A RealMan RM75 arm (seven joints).
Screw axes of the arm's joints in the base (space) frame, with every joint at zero. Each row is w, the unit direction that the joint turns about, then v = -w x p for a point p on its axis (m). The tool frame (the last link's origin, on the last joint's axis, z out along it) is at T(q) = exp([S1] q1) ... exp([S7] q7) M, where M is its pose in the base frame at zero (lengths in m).
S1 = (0, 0, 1, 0.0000, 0.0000, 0.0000)
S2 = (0, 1, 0, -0.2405, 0.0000, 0.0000)
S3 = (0, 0, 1, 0.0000, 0.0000, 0.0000)
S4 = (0, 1, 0, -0.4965, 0.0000, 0.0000)
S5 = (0, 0, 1, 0.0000, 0.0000, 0.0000)
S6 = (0, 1, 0, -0.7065, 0.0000, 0.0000)
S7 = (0, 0, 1, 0.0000, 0.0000, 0.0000)
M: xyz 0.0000 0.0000 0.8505 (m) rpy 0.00 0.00 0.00 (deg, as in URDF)
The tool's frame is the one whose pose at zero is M.
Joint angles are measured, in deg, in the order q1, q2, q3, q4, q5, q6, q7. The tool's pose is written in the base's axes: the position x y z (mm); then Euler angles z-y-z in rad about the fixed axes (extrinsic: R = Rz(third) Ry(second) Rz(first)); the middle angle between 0 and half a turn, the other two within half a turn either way. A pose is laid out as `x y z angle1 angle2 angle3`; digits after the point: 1 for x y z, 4 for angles.
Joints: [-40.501, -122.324, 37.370, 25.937, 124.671, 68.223, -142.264]
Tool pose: -250.9 366.6 -65.8 2.6113 2.6992 1.0910
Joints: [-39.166, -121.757, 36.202, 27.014, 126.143, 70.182, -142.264]
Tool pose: -260.6 361.4 -57.8 2.6174 2.7061 1.1032
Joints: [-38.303, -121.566, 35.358, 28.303, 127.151, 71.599, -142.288]
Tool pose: -265.6 358.7 -51.7 2.6276 2.7074 1.1123
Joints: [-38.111, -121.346, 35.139, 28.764, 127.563, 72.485, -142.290]
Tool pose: -266.7 357.9 -48.8 2.6262 2.7120 1.1056
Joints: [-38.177, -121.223, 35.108, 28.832, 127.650, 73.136, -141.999]
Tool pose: -265.9 357.5 -47.9 2.6169 2.7163 1.0865
